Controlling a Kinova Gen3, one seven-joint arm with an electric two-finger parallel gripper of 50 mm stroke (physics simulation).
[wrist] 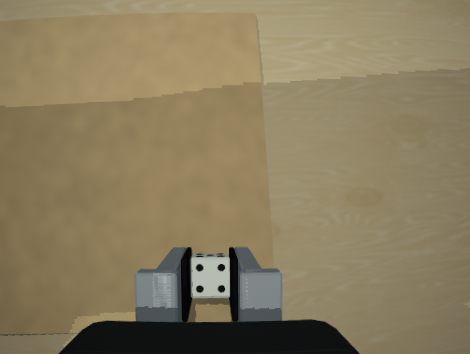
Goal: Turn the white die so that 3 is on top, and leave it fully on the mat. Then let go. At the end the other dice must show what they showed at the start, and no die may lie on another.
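Places are measured from the arm's base along level axes (x ahead, y left, z up), in millimetres.
Pixels of known places: gripper, fingertip midpoint: (210,273).
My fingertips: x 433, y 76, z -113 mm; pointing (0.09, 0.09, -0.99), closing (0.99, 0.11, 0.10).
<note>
Behind a point stands the place of what it marks.
My gripper (210,273) {x 433, y 76, z -113 mm} is shut on the white die (210,278) {x 432, y 75, z -101 mm}, low in the middle of the wrist view. The die is held between the two black finger pads. Its face towards the camera shows four black pips. A narrow strip of another face, with dark pips seen very slantwise, shows along its far edge. The die's other faces are hidden. The tan mat (130,165) {x 394, y 117, z -117 mm} lies below and to the left, with its right edge running just right of the gripper. The view does not clearly show how high the die is above the mat.
The pale wooden table (370,150) {x 503, y 139, z -121 mm} lies to the right of the mat and beyond its far edge. A strip of table also shows at the lower left. A broad shadow covers much of the mat and table. The other dice do not show in this view.
</note>
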